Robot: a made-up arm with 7 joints. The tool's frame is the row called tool. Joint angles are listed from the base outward.
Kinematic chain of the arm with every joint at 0, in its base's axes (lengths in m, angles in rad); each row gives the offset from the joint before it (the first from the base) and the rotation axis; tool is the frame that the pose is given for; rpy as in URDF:
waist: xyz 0 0 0.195 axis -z
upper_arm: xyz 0 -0.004 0.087 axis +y
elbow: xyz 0 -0.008 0.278 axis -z
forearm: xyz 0 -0.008 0.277 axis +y
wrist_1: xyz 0 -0.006 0.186 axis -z
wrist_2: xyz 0 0 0.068 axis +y
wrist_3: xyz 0 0 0.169 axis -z
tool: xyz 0 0 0 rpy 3.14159 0 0
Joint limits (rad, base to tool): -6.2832..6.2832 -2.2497..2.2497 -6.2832..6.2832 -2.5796..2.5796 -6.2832..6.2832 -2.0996..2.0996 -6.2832..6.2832
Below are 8 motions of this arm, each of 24 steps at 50 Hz.
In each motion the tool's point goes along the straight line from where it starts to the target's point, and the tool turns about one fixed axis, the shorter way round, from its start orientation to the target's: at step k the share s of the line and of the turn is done. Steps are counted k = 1, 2, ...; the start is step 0. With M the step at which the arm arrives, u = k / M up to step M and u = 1 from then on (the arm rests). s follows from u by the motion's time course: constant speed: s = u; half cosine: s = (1 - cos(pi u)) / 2; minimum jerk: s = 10 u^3 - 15 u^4 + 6 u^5.
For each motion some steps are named. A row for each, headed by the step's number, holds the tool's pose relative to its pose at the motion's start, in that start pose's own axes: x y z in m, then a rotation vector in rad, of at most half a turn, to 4 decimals.
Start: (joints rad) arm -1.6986 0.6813 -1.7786 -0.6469 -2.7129 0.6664 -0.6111
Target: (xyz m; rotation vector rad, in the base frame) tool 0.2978 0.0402 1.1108 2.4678 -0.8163 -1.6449
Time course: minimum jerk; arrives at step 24
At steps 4, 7, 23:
4: -0.0014 0.0205 0.0011 0.0185 -0.0007 0.0071
7: -0.0059 0.0878 0.0048 0.0795 -0.0030 0.0303
23: -0.0390 0.5762 0.0316 0.5219 -0.0200 0.1991

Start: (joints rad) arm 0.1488 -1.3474 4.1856 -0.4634 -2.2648 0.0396 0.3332
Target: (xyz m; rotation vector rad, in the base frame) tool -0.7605 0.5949 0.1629 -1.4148 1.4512 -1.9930
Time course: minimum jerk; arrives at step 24
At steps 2, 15, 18, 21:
2: -0.0009 0.0030 0.0024 0.0027 0.0045 -0.0056
15: -0.1297 0.4249 0.3486 0.3909 0.6425 -0.7967
18: -0.1605 0.5255 0.4312 0.4835 0.7947 -0.9854
21: -0.1761 0.5768 0.4732 0.5306 0.8722 -1.0815

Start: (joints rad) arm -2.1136 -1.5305 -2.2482 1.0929 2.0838 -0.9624 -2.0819
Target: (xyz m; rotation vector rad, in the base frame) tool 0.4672 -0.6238 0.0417 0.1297 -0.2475 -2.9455
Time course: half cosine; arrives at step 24
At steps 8, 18, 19, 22, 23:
8: -0.0367 -0.0602 0.0153 0.0206 0.0653 0.2584
18: -0.1253 -0.2057 0.0522 0.0703 0.2231 0.8823
19: -0.1316 -0.2160 0.0548 0.0739 0.2343 0.9268
22: -0.1443 -0.2368 0.0601 0.0810 0.2569 1.0160
23: -0.1462 -0.2399 0.0609 0.0820 0.2602 1.0292

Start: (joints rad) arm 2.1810 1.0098 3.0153 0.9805 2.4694 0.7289 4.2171
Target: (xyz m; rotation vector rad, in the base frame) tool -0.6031 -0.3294 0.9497 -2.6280 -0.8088 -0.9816
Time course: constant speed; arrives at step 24
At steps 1, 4, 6, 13, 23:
1: -0.0073 -0.0116 0.0046 -0.0221 0.0125 -0.0056
4: -0.0293 -0.0464 0.0183 -0.0885 0.0502 -0.0223
6: -0.0439 -0.0697 0.0275 -0.1327 0.0753 -0.0335
13: -0.0952 -0.1509 0.0596 -0.2875 0.1631 -0.0725
23: -0.1684 -0.2670 0.1054 -0.5087 0.2886 -0.1283

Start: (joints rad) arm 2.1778 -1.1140 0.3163 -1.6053 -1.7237 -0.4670 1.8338
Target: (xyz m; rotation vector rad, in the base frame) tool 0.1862 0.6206 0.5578 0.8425 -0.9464 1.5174
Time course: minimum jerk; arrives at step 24
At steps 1, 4, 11, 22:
1: 0.0001 0.0002 0.0002 0.0002 -0.0004 0.0003
4: 0.0059 0.0095 0.0123 0.0090 -0.0218 0.0180
11: 0.0699 0.1129 0.1462 0.1065 -0.2588 0.2137
22: 0.1647 0.2660 0.3445 0.2509 -0.6097 0.5035

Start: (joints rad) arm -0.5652 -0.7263 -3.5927 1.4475 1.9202 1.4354 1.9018
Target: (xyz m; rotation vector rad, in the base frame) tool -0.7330 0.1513 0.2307 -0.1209 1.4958 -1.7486
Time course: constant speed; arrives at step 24
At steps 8, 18, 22, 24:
8: -0.1670 -0.0110 -0.1127 0.0514 0.2149 0.3401
18: -0.3757 -0.0247 -0.2537 0.1157 0.4836 0.7653
22: -0.4592 -0.0302 -0.3100 0.1414 0.5910 0.9354
24: -0.5009 -0.0329 -0.3382 0.1542 0.6448 1.0204

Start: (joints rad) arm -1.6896 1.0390 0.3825 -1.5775 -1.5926 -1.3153 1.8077
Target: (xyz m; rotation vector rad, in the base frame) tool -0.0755 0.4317 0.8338 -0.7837 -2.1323 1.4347
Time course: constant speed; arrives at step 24
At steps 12, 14, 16, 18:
12: 0.0520 -0.0031 0.0612 0.1850 -0.4290 -0.0706
14: 0.0607 -0.0036 0.0714 0.2158 -0.5004 -0.0824
16: 0.0693 -0.0042 0.0816 0.2466 -0.5719 -0.0941
18: 0.0780 -0.0047 0.0918 0.2775 -0.6434 -0.1059

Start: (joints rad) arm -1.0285 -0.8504 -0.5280 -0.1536 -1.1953 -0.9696 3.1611
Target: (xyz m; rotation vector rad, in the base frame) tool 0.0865 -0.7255 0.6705 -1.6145 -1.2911 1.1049
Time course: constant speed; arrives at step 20
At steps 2, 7, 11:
2: 0.0289 0.0131 -0.0115 -0.0208 -0.0805 -0.0600
7: 0.1011 0.0458 -0.0402 -0.0729 -0.2819 -0.2102
11: 0.1589 0.0720 -0.0632 -0.1145 -0.4429 -0.3302

